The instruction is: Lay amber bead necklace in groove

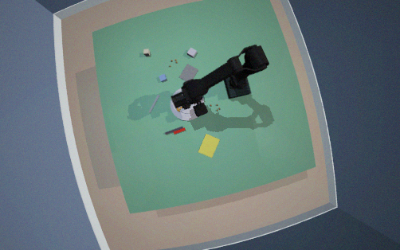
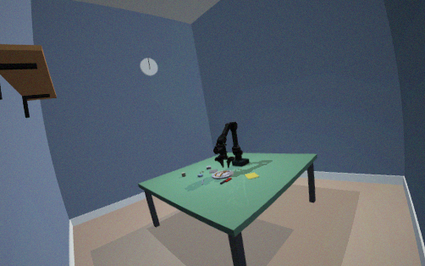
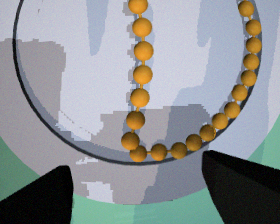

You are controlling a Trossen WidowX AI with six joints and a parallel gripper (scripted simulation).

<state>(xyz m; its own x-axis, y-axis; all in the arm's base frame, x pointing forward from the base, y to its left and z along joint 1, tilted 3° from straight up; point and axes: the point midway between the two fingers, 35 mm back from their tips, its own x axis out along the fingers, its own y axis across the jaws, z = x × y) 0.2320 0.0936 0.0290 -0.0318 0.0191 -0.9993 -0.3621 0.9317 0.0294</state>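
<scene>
Right now the round grey bead board is 5 cm ahead of my gripper tip, 1 cm to the left of it and 4 cm below it. From my gripper tip the other things lie so: blue block: 20 cm ahead, 16 cm to the right, 4 cm below; red-handled tool: 12 cm ahead, 17 cm to the left, 5 cm below; grey plate: 4 cm ahead, 18 cm to the right, 5 cm below.
</scene>
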